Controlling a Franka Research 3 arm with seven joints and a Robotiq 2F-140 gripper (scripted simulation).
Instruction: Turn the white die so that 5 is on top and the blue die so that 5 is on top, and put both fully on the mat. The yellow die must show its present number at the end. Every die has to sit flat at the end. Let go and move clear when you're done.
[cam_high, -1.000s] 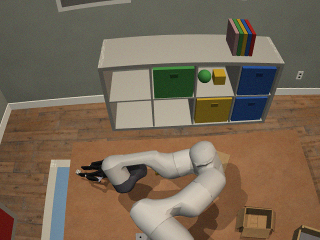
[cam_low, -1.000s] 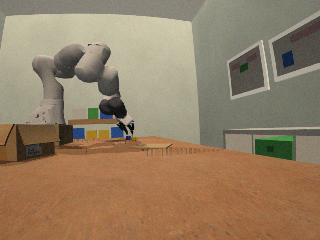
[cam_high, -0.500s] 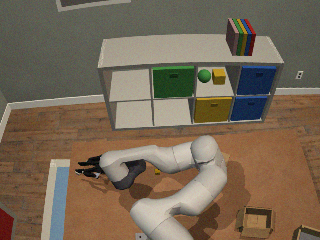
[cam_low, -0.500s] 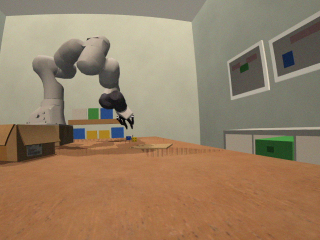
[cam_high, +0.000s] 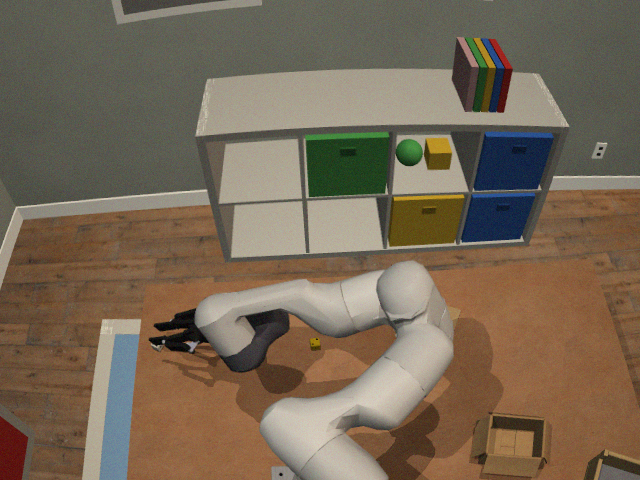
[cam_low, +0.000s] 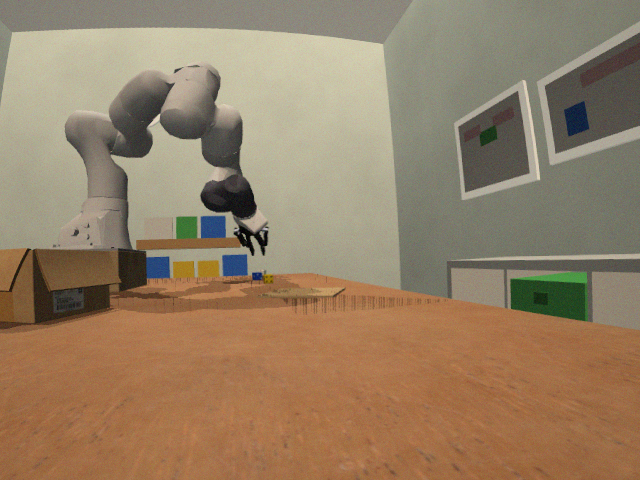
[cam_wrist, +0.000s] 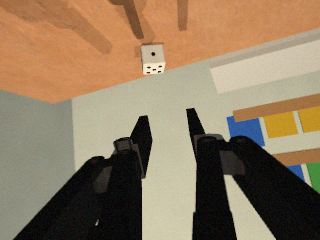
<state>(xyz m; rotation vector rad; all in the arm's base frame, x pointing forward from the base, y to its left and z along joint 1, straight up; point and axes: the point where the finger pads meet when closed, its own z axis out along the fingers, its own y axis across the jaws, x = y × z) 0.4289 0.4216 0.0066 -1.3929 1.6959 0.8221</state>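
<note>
My gripper is now 100 mm above the white die, 50 mm to the right of it and 20 mm short of it. Also, from my hand: tan mat 720 mm to the right, 110 mm below, 90 mm ahead; then yellow die 400 mm to the right, 100 mm below, 30 mm ahead; then blue die 230 mm to the right, 100 mm below.
</note>
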